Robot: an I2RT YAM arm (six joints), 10 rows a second.
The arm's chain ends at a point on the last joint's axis. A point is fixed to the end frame.
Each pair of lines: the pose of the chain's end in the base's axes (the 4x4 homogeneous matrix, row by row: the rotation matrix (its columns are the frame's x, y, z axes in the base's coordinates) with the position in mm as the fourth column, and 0 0 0 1 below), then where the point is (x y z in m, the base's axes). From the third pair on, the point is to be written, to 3 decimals.
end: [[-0.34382, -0.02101, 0.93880, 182.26], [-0.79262, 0.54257, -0.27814, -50.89], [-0.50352, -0.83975, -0.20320, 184.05], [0, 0, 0, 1]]
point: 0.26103 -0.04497 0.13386
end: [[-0.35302, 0.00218, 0.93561, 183.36], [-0.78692, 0.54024, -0.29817, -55.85], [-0.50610, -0.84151, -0.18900, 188.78], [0, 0, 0, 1]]
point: 0.26294 -0.05173 0.13970
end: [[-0.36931, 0.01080, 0.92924, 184.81], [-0.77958, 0.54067, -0.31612, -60.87], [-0.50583, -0.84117, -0.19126, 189.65], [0, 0, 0, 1]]
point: 0.264 -0.058 0.140
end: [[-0.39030, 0.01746, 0.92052, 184.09], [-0.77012, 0.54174, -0.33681, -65.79], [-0.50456, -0.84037, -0.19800, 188.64], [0, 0, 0, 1]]
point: 0.263 -0.065 0.139
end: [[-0.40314, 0.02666, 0.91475, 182.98], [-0.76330, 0.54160, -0.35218, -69.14], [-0.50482, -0.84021, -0.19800, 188.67], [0, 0, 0, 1]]
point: 0.262 -0.070 0.139
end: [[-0.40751, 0.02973, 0.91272, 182.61], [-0.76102, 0.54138, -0.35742, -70.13], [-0.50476, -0.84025, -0.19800, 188.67], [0, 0, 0, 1]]
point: 0.262 -0.071 0.139
